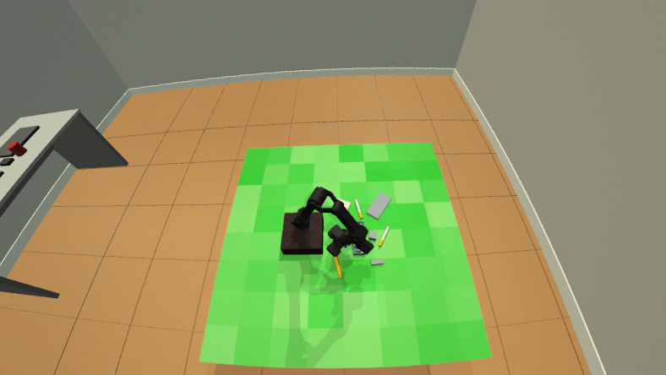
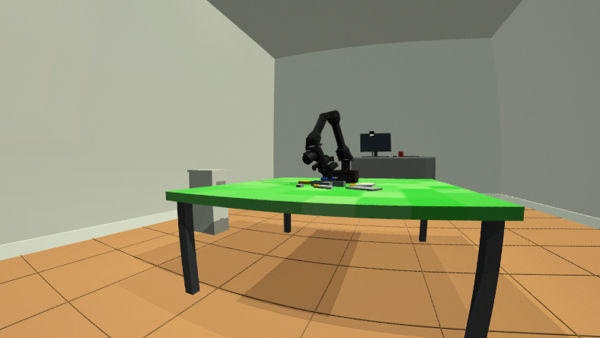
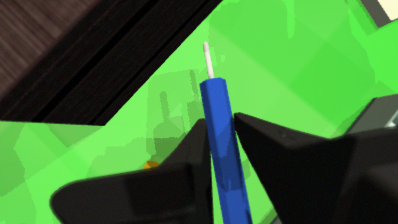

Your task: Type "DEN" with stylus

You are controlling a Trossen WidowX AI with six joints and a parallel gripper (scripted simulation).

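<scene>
Now: the blue stylus 1 cm behind my gripper tip and 1 cm to the left of it. From my gripper tip the other things lie so: pad (2 cm ahead, 22 cm to the left, 3 cm below); grey block (21 cm ahead, 11 cm to the right, 3 cm below); yellow pencil (1 cm ahead, 12 cm to the right, 2 cm below).
</scene>
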